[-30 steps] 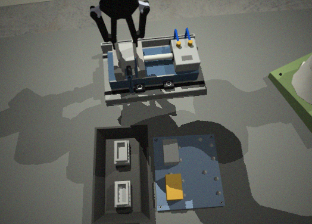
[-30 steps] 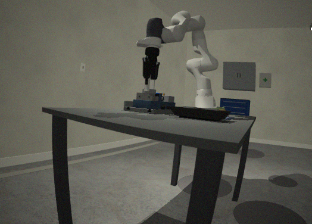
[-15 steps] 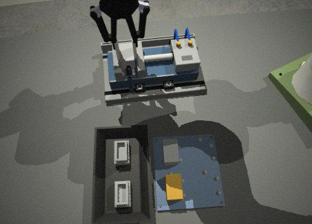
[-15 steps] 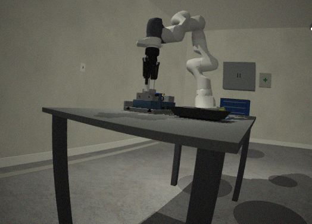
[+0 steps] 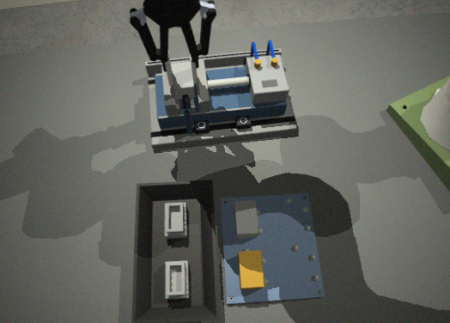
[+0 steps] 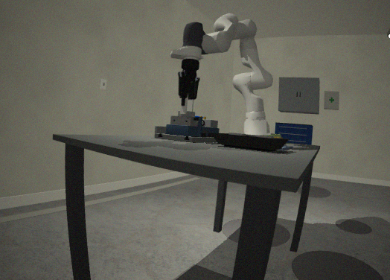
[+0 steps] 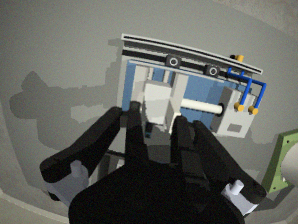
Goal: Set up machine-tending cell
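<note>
My gripper is now 60 mm above the fixed jaw and 30 mm short of it. Round my hand: work stop: 50 mm to the left, 50 mm below; moving jaw: 60 mm below, 40 mm behind; vise: 100 mm below, 70 mm behind.
</note>
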